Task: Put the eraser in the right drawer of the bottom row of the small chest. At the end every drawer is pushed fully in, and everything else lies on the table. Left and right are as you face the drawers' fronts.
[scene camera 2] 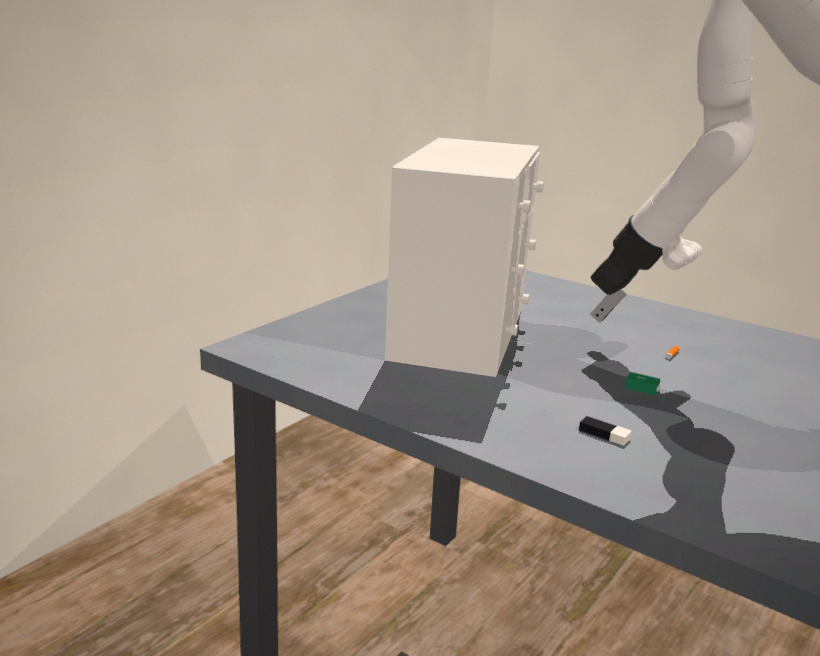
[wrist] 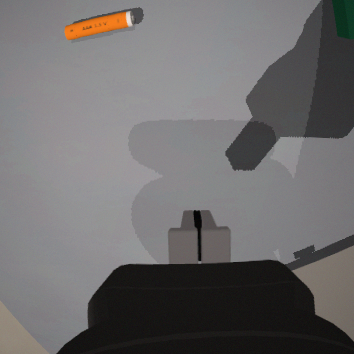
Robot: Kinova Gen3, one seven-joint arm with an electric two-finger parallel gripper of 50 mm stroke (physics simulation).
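Places are measured from the arm's base along level axes (x ahead, y left, z up), in metres.
Pixels of known places: gripper, between the fingertips: (scene camera 2: 596, 317) (wrist: 196, 227).
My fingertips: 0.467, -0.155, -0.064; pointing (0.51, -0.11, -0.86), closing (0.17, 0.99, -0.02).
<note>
Ahead of a thing's pixels: the offset from my fingertips to its top centre, as dx, dy, dz. "*": to the spot under its first point. Level surfaces: height alone.
The eraser @(-0.112, +0.308, -0.039) (scene camera 2: 604, 431), a black sleeve with a white end, lies flat on the table near its front edge. The small white chest @(+0.217, +0.091, +0.263) (scene camera 2: 447, 266) stands upright at the table's left part, its drawer fronts facing right and seen nearly edge-on. The knob of the bottom row's right drawer @(* +0.134, -0.005, +0.004) (scene camera 2: 525, 298) shows at the far side. The drawers look pushed in, though small gaps cannot be told. My gripper (scene camera 2: 599, 317) (wrist: 196, 227) is shut and empty, above the table, to the right of the chest and apart from it. The eraser does not show in the wrist view.
A green block @(-0.120, +0.128, -0.034) (scene camera 2: 642, 383) (wrist: 345, 20) lies on the table @(dz -0.052) (scene camera 2: 328, 342) between the eraser and an orange battery @(-0.127, -0.036, -0.042) (scene camera 2: 672, 352) (wrist: 99, 25). Part of the chest @(* +0.117, +0.107, -0.024) (wrist: 325, 280) shows at the lower right of the wrist view. The arm's shadow falls across the table.
</note>
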